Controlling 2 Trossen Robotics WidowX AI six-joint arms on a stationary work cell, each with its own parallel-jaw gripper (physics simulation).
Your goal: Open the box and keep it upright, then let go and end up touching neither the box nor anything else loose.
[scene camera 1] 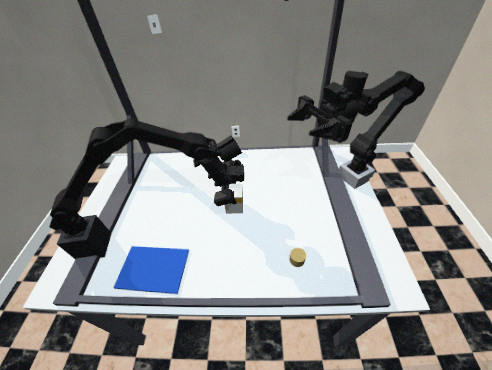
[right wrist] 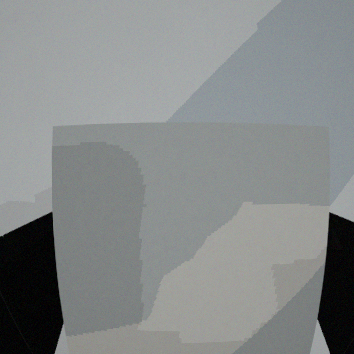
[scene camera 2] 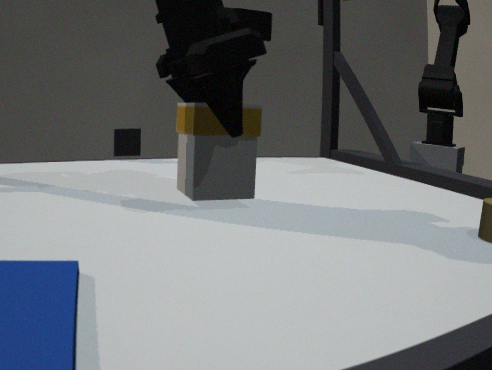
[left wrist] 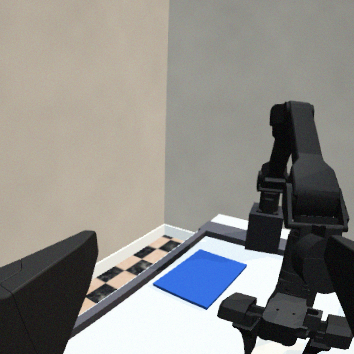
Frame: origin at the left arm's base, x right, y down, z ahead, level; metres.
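Seen in the pictures: left gripper, fingertip midpoint: (scene camera 1: 298,125) (left wrist: 216,247); right gripper, fingertip midpoint: (scene camera 1: 235,195) (right wrist: 188,214) (scene camera 2: 224,132); left arm's base at its link origin: (scene camera 1: 357,167) (scene camera 2: 439,144); right arm's base at its link origin: (scene camera 1: 76,228) (left wrist: 267,209).
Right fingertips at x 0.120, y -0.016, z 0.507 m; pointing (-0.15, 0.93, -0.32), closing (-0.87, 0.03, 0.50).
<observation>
Offsets run from my right fingertips to a thing's top centre.
The box stands upright on the table, its grey body {dx +0.004, dy -0.030, dz +0.008 m} (scene camera 1: 234,208) (scene camera 2: 215,167) below a lid {dx +0.005, dy -0.031, dz +0.008 m} (scene camera 1: 239,199) (scene camera 2: 200,120) (right wrist: 200,170) with a yellow band and pale grey top. The lid sits on the body with no gap that I can see. My right gripper (scene camera 1: 231,197) (scene camera 2: 229,122) (right wrist: 188,214) comes down from above and is shut on the lid, one finger on each side; the near fingertip reaches the lid's lower edge. The far finger is hidden in the scene views. My left gripper (scene camera 1: 302,125) (left wrist: 216,247) is open and empty, raised well away from the box.
A flat blue mat {dx -0.078, dy +0.066, dz +0.357 m} (scene camera 1: 152,270) (scene camera 2: 37,315) (left wrist: 201,278) lies near the table edge closest to scene camera 1. A short brass-coloured cylinder {dx -0.292, dy +0.039, dz -0.064 m} (scene camera 1: 298,257) (scene camera 2: 487,220) stands on the other side. Dark frame beams (scene camera 1: 220,301) border the white table, with posts (scene camera 1: 331,55) at the back.
</observation>
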